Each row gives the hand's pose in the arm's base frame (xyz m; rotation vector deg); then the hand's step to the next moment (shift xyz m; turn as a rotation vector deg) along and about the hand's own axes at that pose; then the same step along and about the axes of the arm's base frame.
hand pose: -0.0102 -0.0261 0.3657 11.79 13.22 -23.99
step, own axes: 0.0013 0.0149 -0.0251 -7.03 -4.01 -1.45
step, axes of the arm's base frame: 0.0030 0.0189 -0.0220 -8.20 -0.58 -0.14
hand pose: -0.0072 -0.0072 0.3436 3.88 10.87 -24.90
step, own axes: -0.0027 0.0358 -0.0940 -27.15 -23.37 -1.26
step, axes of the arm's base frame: -0.0030 0.0434 -0.0907 -34.29 -9.84 3.54
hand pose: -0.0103 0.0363 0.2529 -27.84 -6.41 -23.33
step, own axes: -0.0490 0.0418 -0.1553 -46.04 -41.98 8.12
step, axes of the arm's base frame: -0.0265 -0.0228 -0.1645 -59.19 -13.70 16.04
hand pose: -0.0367 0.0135 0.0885 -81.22 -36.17 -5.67
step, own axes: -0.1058 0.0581 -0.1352 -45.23 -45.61 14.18
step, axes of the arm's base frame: -0.0162 -0.1481 -0.1032 -62.18 -8.43 19.75
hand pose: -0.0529 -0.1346 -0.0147 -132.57 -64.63 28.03
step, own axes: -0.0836 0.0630 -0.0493 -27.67 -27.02 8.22
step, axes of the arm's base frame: 0.0154 -0.1142 0.0102 -37.25 -5.75 11.93
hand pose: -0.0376 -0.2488 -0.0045 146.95 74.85 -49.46
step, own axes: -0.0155 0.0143 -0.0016 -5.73 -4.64 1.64
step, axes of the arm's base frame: 0.0047 -0.0190 0.0079 -6.95 -1.76 2.39
